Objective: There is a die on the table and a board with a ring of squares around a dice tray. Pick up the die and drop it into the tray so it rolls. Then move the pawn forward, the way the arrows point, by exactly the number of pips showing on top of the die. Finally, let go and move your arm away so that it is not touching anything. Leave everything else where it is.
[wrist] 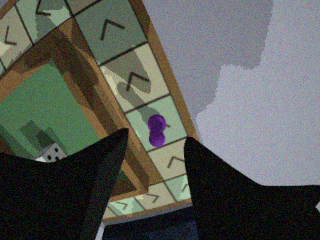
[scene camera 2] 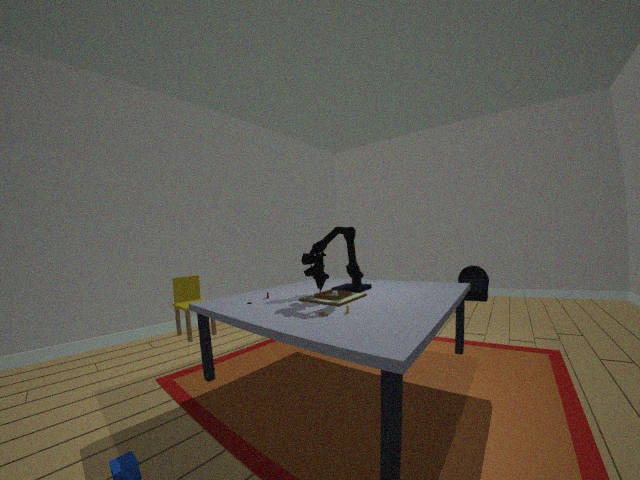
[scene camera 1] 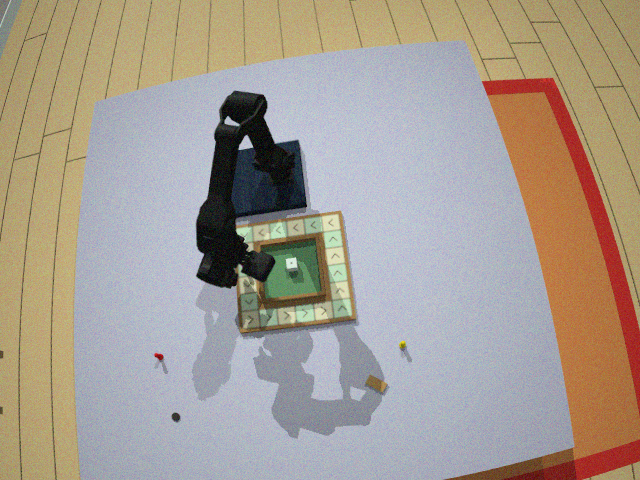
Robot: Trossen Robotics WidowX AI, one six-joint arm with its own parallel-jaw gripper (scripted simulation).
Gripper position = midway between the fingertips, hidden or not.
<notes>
In view: my gripper [scene camera 1: 243, 265].
My gripper is seen too in the wrist view [wrist: 157, 138].
</notes>
